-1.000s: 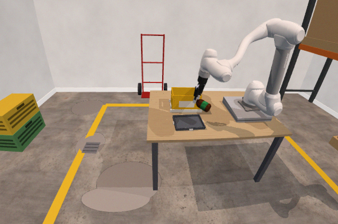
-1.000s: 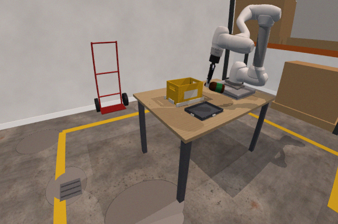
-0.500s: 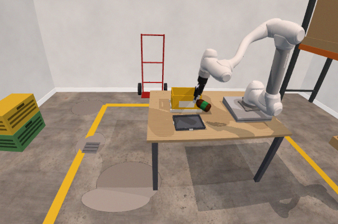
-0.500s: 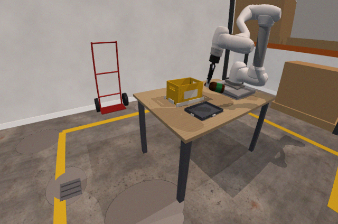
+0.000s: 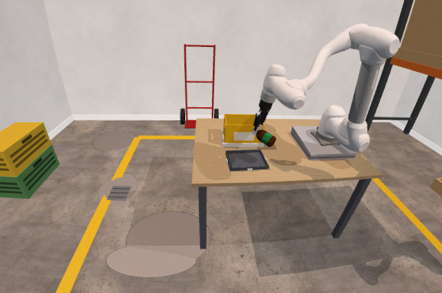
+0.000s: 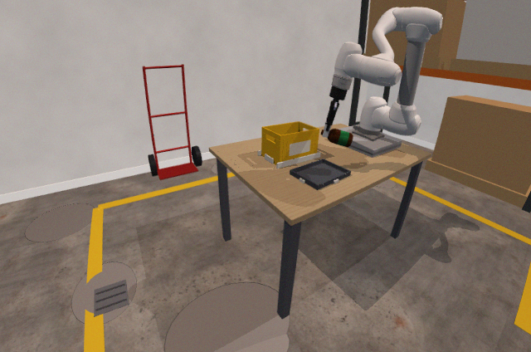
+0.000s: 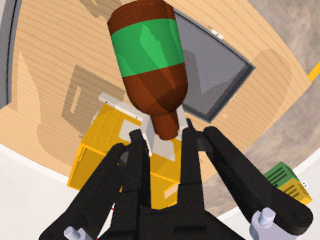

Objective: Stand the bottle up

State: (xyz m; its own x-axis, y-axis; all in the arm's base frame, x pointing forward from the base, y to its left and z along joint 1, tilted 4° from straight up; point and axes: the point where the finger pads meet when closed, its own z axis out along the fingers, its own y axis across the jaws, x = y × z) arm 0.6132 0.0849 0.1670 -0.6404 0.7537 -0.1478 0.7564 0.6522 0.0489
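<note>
Right now my hand is 30 mm past the bottle, 40 mm to the right of it and 30 mm above it. Also, from my hand: dark tray 60 mm ahead, 40 mm to the left, 200 mm below; yellow crate 30 mm ahead, 230 mm to the right, 130 mm below.
</note>
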